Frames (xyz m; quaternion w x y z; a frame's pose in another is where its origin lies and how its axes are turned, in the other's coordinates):
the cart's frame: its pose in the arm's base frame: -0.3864 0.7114 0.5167 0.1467 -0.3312 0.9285 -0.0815
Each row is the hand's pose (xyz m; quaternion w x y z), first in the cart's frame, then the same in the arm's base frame.
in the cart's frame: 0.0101 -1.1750 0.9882 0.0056 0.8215 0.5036 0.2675
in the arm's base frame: 0.6233 -0.2502 -0.1260 0.1729 -0.4081 -0.1007 0.8908
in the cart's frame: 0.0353 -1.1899 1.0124 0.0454 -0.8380 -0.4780 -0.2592
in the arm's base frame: 0.6214 -0.2790 -0.1507 0.1518 -0.4176 -0.0455 0.8947
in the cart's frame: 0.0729 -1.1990 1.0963 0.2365 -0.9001 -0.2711 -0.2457
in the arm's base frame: 0.6265 -0.3146 -0.2358 0.0317 0.4606 -0.1718 -0.8702
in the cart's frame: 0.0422 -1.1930 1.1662 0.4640 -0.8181 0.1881 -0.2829
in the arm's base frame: 0.6684 -0.2942 -0.2965 0.4006 0.5210 -0.4314 -0.6180
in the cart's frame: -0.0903 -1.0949 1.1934 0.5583 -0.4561 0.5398 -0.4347
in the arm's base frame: 0.7170 -0.1357 -0.3176 0.6058 0.6114 -0.4908 -0.1354
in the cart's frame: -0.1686 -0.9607 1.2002 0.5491 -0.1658 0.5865 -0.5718
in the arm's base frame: 0.6976 0.0169 -0.3403 0.5656 0.6893 -0.4200 0.1689
